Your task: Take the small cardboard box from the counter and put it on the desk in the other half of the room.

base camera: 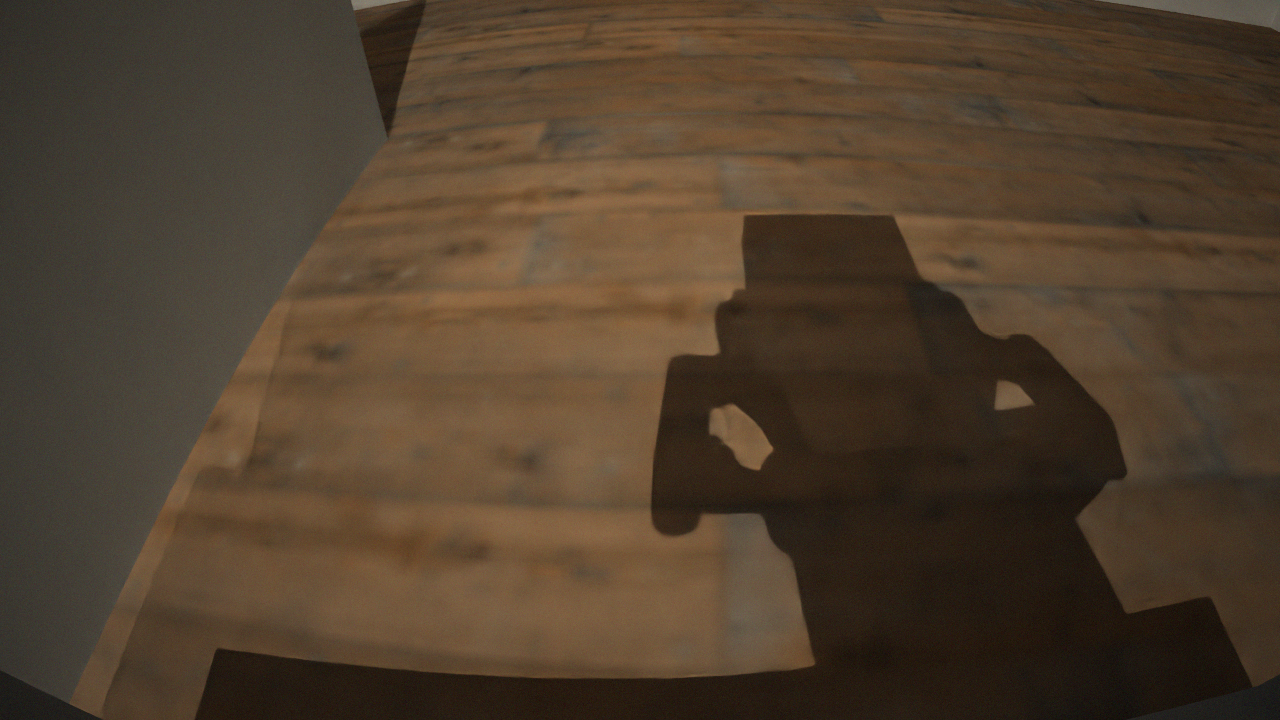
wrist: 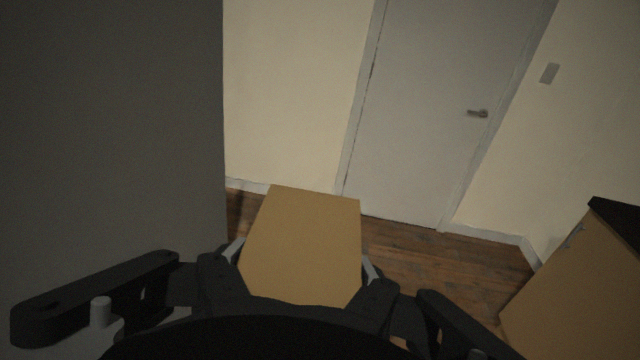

Labels:
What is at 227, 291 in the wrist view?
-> My gripper.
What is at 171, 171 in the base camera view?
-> A tall grey partition.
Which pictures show the small cardboard box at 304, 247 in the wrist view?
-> The wrist view only.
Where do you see a white door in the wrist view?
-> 432, 91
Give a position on a counter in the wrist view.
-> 577, 297

